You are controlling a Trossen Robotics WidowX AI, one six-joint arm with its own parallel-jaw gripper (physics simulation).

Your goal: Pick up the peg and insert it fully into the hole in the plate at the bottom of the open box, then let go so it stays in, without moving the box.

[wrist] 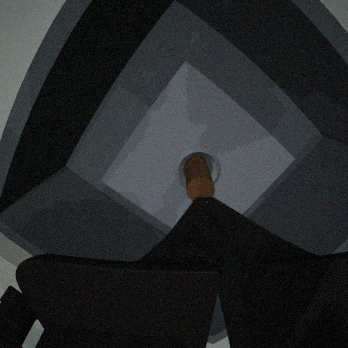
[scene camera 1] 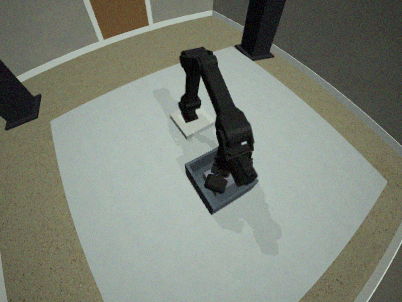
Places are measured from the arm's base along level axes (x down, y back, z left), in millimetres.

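Pixels of known places: gripper, fingertip midpoint: point(wrist: 203, 205) point(scene camera 1: 220, 173); arm's base at its link origin: point(wrist: 22, 303) point(scene camera 1: 189, 116).
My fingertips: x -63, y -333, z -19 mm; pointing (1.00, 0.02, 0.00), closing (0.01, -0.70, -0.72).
Note:
Ahead of a thing's pixels: the offset from my fingertips to its top centre. "spot": to the spot under its first point. Level surfaces: height alone.
The orange-brown peg @(dy -3, dx +5, dz +5 mm) point(wrist: 199, 176) stands with its lower end in the round hole @(spot: dy -11, dx +32, dz -4 mm) point(wrist: 216, 171) of the light grey plate @(dy -3, dx +32, dz +4 mm) point(wrist: 150, 160), and its upper part sticks up out of the hole. A gap shows at the right of the peg. The plate lies at the bottom of the open blue-grey box @(dy -3, dx -5, dz +4 mm) point(scene camera 1: 232, 197) point(wrist: 110, 220). My gripper point(wrist: 203, 205) is shut with nothing between its fingers. Its tips are right beside the peg's top end in the wrist view; whether they touch cannot be told. In the scene view the gripper reaches into the box and the peg is hidden.
The box walls surround the gripper closely. The arm's white base plate point(scene camera 1: 187, 131) lies on the pale floor mat @(dx +93 mm) point(scene camera 1: 135, 200) behind the box. Dark pillars point(scene camera 1: 260, 27) point(scene camera 1: 17, 100) stand at the back right and the left, beyond the mat.

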